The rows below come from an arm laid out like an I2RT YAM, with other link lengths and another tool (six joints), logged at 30 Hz.
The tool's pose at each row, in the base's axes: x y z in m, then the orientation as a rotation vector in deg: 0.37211, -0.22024, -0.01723, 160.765, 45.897, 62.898; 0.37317, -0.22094, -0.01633, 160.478, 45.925, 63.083; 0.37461, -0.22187, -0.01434, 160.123, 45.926, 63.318; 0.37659, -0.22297, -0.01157, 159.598, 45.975, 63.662; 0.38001, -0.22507, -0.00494, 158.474, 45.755, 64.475; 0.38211, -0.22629, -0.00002, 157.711, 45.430, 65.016; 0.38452, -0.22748, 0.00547, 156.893, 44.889, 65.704; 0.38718, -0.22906, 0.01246, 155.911, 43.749, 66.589; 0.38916, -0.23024, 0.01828, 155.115, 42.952, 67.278; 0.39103, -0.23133, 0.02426, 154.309, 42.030, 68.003; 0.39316, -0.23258, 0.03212, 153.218, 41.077, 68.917; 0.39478, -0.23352, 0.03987, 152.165, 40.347, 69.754; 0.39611, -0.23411, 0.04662, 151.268, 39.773, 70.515; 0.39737, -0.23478, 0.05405, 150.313, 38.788, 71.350; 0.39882, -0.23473, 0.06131, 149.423, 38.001, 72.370
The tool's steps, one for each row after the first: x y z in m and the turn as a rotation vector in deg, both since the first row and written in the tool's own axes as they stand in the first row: 0.00089, 0.00127, -0.00011, -0.192, 0.125, -0.127; 0.00260, 0.00313, -0.00083, -0.444, 0.281, -0.267; 0.00504, 0.00555, -0.00182, -0.794, 0.515, -0.497; 0.01034, 0.01027, -0.00495, -1.677, 1.049, -0.820; 0.01415, 0.01327, -0.00750, -2.355, 1.397, -0.952; 0.01853, 0.01651, -0.01028, -3.150, 1.833, -0.982; 0.02382, 0.02051, -0.01408, -4.313, 2.371, -0.759; 0.02815, 0.02361, -0.01738, -5.198, 2.804, -0.640; 0.03255, 0.02661, -0.02085, -6.136, 3.259, -0.451; 0.03821, 0.03026, -0.02560, -7.277, 3.858, -0.348; 0.04364, 0.03338, -0.03054, -8.294, 4.426, -0.346; 0.04842, 0.03586, -0.03485, -9.126, 4.953, -0.358; 0.05355, 0.03852, -0.03974, -10.166, 5.517, -0.166; 0.05903, 0.04060, -0.04426, -11.020, 6.225, -0.013
